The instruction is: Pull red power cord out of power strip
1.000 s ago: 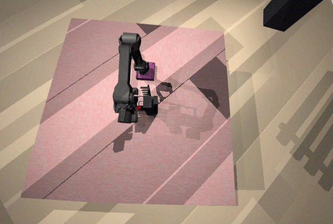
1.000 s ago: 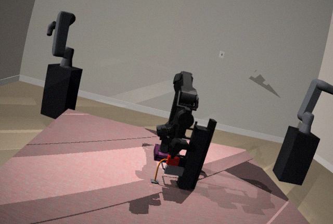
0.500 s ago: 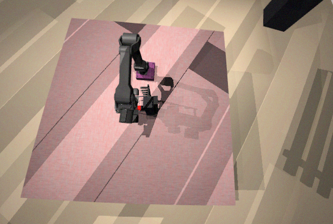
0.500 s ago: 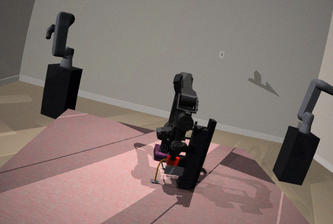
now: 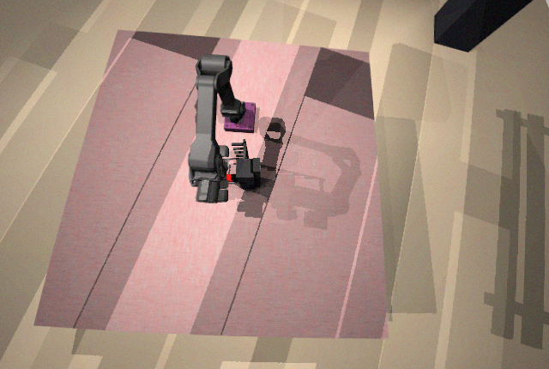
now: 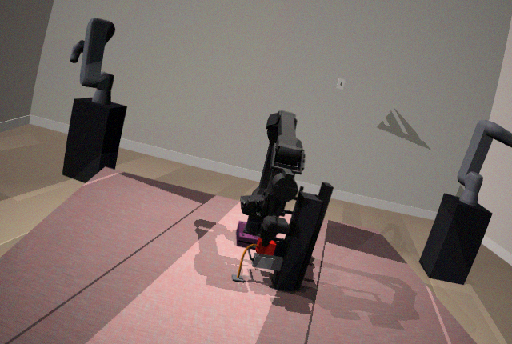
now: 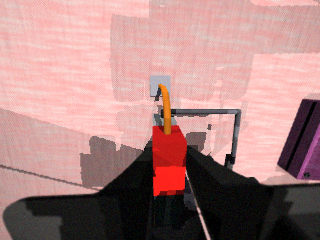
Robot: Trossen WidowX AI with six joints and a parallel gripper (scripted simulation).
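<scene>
My gripper tip is now 12 cm above the grey pad, 4 cm to the left of it and 1 cm short of it. Round my gripper tip: red plug: 3 cm to the left, 1 cm behind.
</scene>
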